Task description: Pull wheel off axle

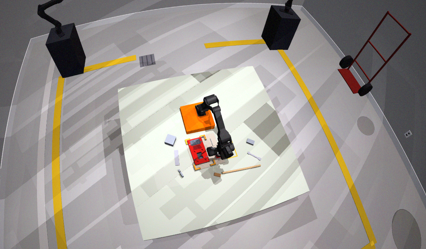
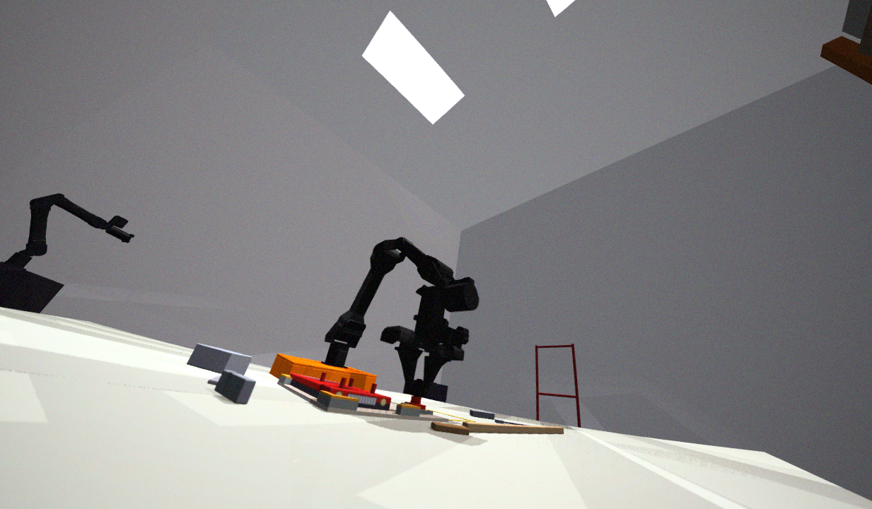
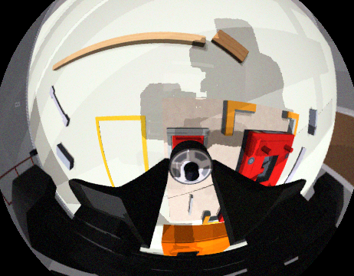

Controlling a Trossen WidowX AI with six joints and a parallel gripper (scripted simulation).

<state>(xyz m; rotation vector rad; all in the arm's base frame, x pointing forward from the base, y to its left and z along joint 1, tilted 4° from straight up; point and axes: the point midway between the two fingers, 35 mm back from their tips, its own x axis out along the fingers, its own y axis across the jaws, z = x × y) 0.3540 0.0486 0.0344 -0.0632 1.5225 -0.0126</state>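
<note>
Now: gripper tip 1 cm above the upright axle. Round my gripper tip: small wooden block: 14 cm ahead, 4 cm to the right, 4 cm below; wooden strip: 14 cm to the left, 14 cm ahead, 4 cm below; wheel: right at my gripper tip.
</note>
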